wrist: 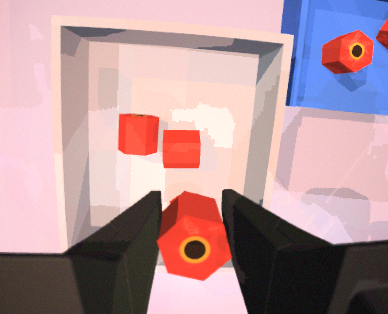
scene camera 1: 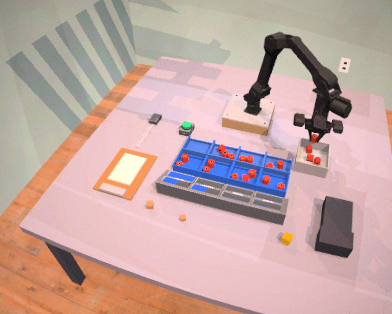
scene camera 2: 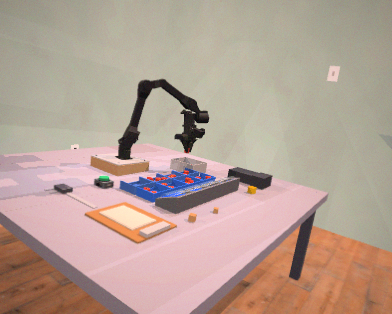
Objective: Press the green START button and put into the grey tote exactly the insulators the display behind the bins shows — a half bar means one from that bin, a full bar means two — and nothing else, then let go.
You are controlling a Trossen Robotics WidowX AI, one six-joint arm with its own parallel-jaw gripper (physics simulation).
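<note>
My gripper [scene camera 1: 314,135] [scene camera 2: 187,149] [wrist: 191,199] is shut on a red hexagonal insulator [scene camera 1: 314,138] [wrist: 195,225] above the near-arm side of the grey tote [scene camera 1: 311,168] [wrist: 57,125]. Three red insulators lie in the tote in scene camera 1; the wrist view shows two [wrist: 138,135] [wrist: 181,149], and the held one may hide the third. The blue bins [scene camera 1: 197,146] [scene camera 2: 137,190] [wrist: 310,92] hold several more insulators. On the display [scene camera 1: 220,201] [scene camera 2: 200,197], blue bars show in the two left windows; their exact lengths are hard to read. The START button [scene camera 1: 186,125] [scene camera 2: 104,178] is green.
A black box [scene camera 1: 336,227] [scene camera 2: 250,177] stands beyond the display's right end. A yellow cube [scene camera 1: 286,238] [scene camera 2: 252,190] and two small orange cubes [scene camera 1: 150,204] [scene camera 1: 182,218] lie before the display. An orange clipboard [scene camera 1: 102,180] [scene camera 2: 95,215] lies left of it.
</note>
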